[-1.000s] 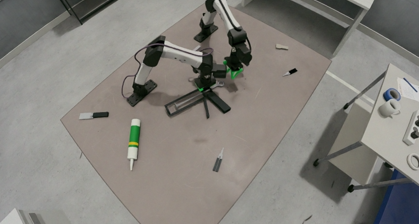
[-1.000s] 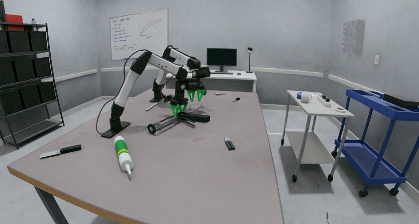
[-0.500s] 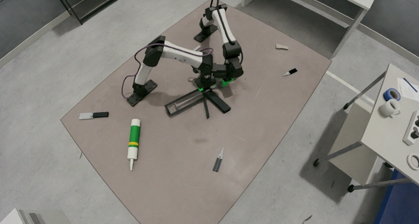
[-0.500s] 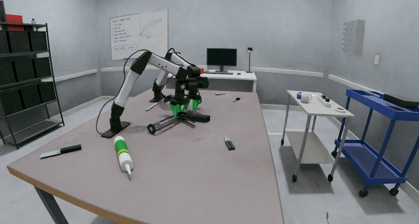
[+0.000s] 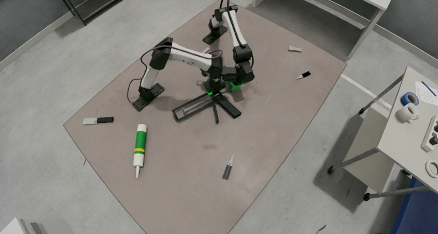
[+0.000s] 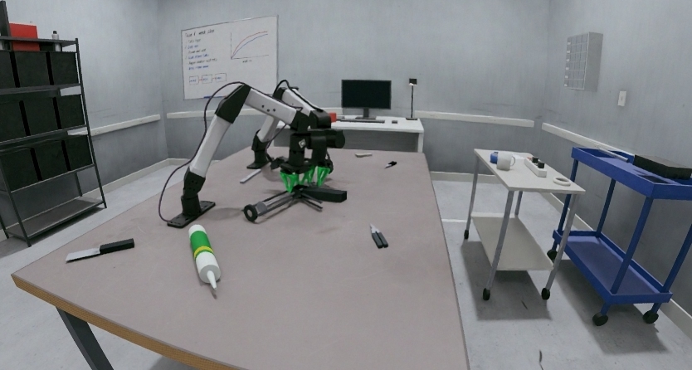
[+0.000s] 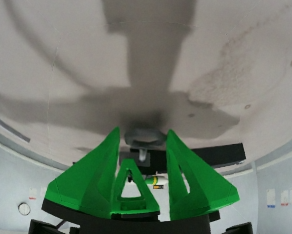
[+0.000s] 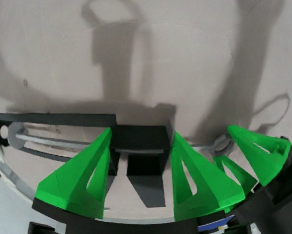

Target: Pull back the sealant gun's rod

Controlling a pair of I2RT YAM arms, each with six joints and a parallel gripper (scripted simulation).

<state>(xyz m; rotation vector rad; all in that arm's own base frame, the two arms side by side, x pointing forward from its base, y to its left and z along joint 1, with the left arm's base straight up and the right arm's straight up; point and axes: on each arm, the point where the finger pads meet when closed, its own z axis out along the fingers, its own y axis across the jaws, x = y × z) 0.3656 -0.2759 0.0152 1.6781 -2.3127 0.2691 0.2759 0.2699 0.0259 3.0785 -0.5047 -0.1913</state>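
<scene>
Now: the thumb plate 2 cm to the left of my right hand, 2 cm ahead of it and 1 cm below it. Round my right hand: grey bar (25 cm behind, 16 cm to the left, 2 cm below); then white cartridge (50 cm to the right, 9 cm behind); then pale piece (59 cm to the left, 20 cm ahead, 2 cm below).
</scene>
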